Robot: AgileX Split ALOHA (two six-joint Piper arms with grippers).
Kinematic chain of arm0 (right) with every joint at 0, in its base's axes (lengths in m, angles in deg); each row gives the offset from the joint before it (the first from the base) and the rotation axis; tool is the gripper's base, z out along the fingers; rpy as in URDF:
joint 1: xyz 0 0 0.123 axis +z
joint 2: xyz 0 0 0 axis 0.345 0.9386 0
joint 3: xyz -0.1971 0.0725 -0.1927 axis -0.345 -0.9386 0
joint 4: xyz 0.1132 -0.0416 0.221 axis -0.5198 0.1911 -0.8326
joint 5: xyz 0 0 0 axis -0.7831 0.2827 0.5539
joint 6: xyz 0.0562 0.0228 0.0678 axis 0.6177 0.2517 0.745
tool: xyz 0 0 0 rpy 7.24 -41.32 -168.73
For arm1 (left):
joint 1: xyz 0 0 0.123 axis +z
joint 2: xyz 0 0 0 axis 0.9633 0.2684 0
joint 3: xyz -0.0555 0.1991 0.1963 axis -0.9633 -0.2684 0
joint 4: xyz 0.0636 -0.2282 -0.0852 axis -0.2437 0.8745 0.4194
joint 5: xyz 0 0 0 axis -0.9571 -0.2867 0.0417
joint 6: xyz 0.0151 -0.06 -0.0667 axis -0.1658 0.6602 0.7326
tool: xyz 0 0 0 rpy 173.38 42.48 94.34
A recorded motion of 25 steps. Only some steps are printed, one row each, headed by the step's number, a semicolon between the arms.
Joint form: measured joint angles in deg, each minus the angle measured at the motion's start. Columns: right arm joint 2, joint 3, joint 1, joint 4, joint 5, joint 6; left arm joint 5, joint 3, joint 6, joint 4, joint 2, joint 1.
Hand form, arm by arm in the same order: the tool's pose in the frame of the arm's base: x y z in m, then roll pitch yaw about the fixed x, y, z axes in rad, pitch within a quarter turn. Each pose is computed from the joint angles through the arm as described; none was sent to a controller.
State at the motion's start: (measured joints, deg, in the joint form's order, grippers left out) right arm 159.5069 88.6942 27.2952 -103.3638 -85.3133 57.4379; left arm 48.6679 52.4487 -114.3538 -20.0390 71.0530 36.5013
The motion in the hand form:
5: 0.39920 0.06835 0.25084 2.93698 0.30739 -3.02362; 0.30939 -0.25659 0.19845 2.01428 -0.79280 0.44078
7: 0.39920 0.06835 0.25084 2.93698 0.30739 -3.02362; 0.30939 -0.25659 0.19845 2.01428 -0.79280 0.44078
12: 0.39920 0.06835 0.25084 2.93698 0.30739 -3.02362; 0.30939 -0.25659 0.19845 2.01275 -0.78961 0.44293
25: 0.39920 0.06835 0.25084 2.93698 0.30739 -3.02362; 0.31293 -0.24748 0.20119 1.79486 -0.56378 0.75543
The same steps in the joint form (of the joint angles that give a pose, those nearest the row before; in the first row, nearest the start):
5: 0.00 0.00 0.00 0.00 0.00 0.00; 0.44 0.00 -0.11 0.00 0.00 0.00
7: 0.00 0.00 0.00 0.00 0.00 0.00; 0.44 0.00 -0.11 0.00 0.00 0.00
12: 0.00 0.00 0.00 0.00 0.00 0.00; 0.44 0.00 0.10 0.00 0.00 0.00
25: 0.00 0.00 0.00 0.00 0.00 0.00; 8.52 -2.23 4.35 14.23 0.00 0.00

